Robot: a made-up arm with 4 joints.
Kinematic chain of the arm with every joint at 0, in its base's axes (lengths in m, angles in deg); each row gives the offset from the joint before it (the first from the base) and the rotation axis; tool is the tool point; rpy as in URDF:
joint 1: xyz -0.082 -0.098 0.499 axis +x
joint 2: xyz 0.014 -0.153 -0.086 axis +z
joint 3: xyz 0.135 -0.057 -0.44 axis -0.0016 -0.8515 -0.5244
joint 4: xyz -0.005 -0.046 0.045 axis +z
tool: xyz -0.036 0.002 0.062 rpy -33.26 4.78 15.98
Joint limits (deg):
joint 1: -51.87..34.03
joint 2: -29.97..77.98
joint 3: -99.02..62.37
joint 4: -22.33..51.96
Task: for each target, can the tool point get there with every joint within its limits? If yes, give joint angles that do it. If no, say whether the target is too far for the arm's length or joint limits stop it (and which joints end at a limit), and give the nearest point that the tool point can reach.
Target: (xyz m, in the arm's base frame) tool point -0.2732 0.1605 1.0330
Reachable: no: joint limits stop it (at a limit: joint 1, joint 2, joint 4) | nearest point 0.0493 0.1819 0.1565 | short by 0.934 m
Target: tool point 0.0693 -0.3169 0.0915
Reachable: yes | joints -5.83 48.06 12.16 37.06
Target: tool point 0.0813 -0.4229 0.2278
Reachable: yes | joints -37.77 63.00 -14.20 0.38
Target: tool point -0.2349 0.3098 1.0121
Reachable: no: joint limits stop it (at a limit: joint 1, joint 2, joint 4) | nearest point 0.0438 0.2030 0.1536 | short by 0.909 m
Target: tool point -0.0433 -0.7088 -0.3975
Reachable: no: too far | nearest point 0.1303 -0.4503 -0.0181 | short by 0.491 m
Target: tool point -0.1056 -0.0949 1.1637
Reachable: no: joint limits stop it (at a limit: joint 1, joint 2) | nearest point -0.0147 -0.6324 0.5057 | short by 0.854 m
